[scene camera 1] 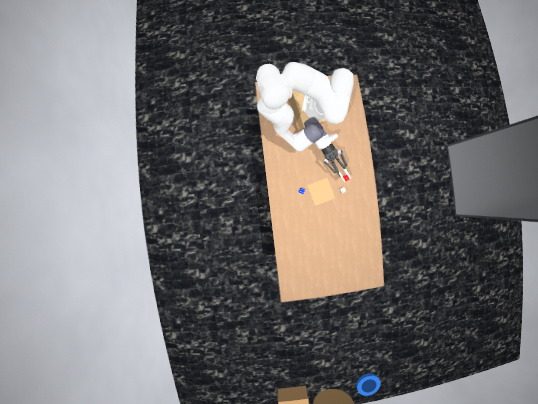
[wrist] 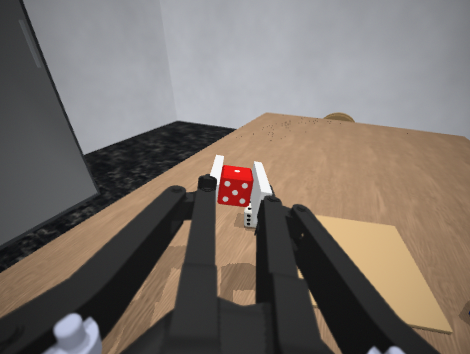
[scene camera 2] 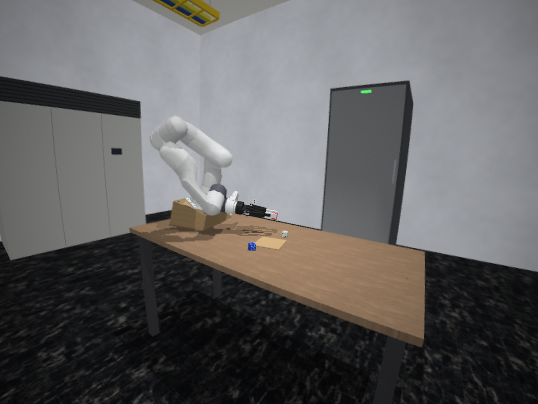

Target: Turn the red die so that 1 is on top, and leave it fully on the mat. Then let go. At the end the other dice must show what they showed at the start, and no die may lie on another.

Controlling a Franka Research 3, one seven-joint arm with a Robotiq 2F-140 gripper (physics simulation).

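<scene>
My gripper [scene camera 1: 345,177] [scene camera 2: 274,215] [wrist: 236,171] points nearly level and is shut on the red die [scene camera 1: 346,178] [scene camera 2: 276,216] [wrist: 235,190], held above the table. In the wrist view its upper face shows one pip and the face toward the camera shows five. The square tan mat [scene camera 1: 321,192] [scene camera 2: 270,243] [wrist: 380,260] lies on the table, to the right of the fingers in the wrist view. The white die [scene camera 1: 342,190] [scene camera 2: 284,233] [wrist: 249,218] stands on the table off the mat, partly hidden by a fingertip in the wrist view. The blue die [scene camera 1: 301,190] [scene camera 2: 252,246] stands on the mat's other side.
The wooden table [scene camera 1: 332,250] [scene camera 2: 350,265] [wrist: 380,165] carries the arm's box-like base [scene camera 2: 192,216] at its far end. A dark grey cabinet [scene camera 1: 495,170] [scene camera 2: 367,165] [wrist: 40,125] stands beyond the table's side. The white die is close to the held red die in the top view.
</scene>
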